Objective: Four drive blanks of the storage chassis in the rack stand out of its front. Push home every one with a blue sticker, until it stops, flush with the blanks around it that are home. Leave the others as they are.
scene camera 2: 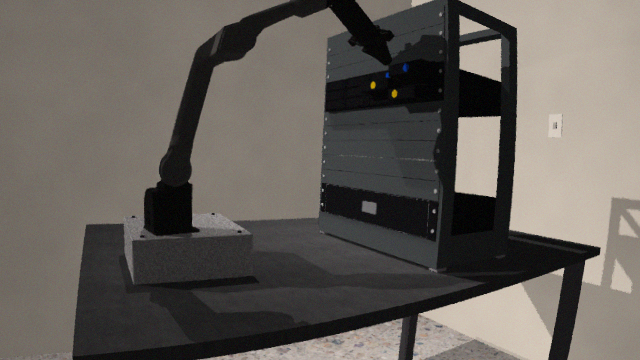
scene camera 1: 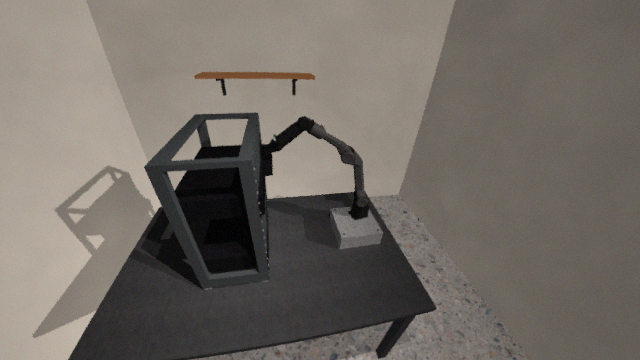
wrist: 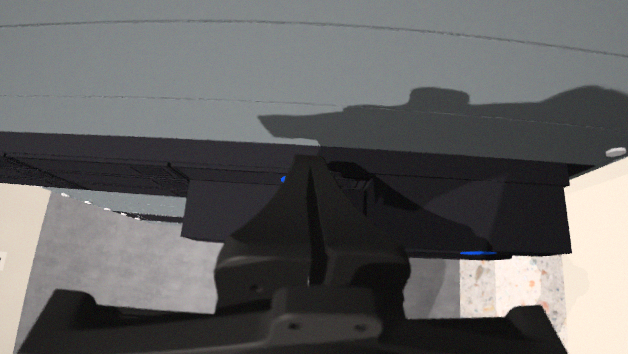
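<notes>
The storage chassis [scene camera 2: 342,95] [wrist: 100,145] is black. One blue-sticker blank [scene camera 2: 405,67] [wrist: 532,215] stands far out at the right. The other blue sticker [scene camera 2: 387,75] [wrist: 283,178] lies left of it, close to the chassis front and partly hidden by a finger; whether its blank is flush I cannot tell. Two yellow stickers [scene camera 2: 373,85] [scene camera 2: 394,93] show lower down. A protruding blank [wrist: 205,210] shows at the left in the wrist view, its sticker hidden. My gripper [scene camera 2: 389,62] [wrist: 307,173] is shut and empty, its tips by the upper chassis edge, between the blue stickers.
The rack [scene camera 1: 200,164] [scene camera 2: 448,150] stands on the dark table [scene camera 1: 310,300] [scene camera 2: 300,300]. Grey panels [scene camera 2: 380,135] [wrist: 150,60] cover its front above and below the chassis. The arm stands on a pale block [scene camera 1: 356,234] [scene camera 2: 192,260]. A wooden shelf [scene camera 1: 255,75] hangs on the wall.
</notes>
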